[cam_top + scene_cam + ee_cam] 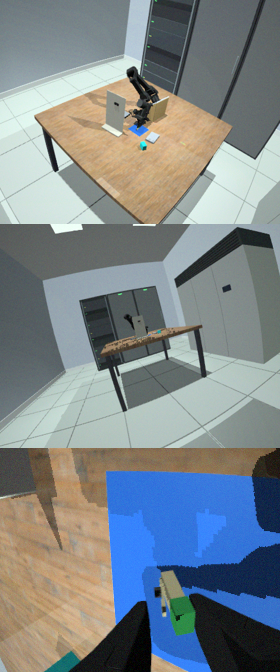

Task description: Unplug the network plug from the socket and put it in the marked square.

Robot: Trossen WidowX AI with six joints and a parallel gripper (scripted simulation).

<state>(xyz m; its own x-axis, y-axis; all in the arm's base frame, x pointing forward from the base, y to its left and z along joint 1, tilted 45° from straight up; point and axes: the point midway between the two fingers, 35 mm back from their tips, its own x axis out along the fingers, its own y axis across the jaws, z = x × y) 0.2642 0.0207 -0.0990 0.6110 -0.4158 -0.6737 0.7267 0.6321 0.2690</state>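
My gripper tip is now right at the network plug. Also, from my gripper tip: teal cube (170 mm to the left, 100 mm ahead); then blue marked square (20 mm below, 10 mm behind); then white panel (170 mm ahead, 130 mm above, 100 mm to the right).
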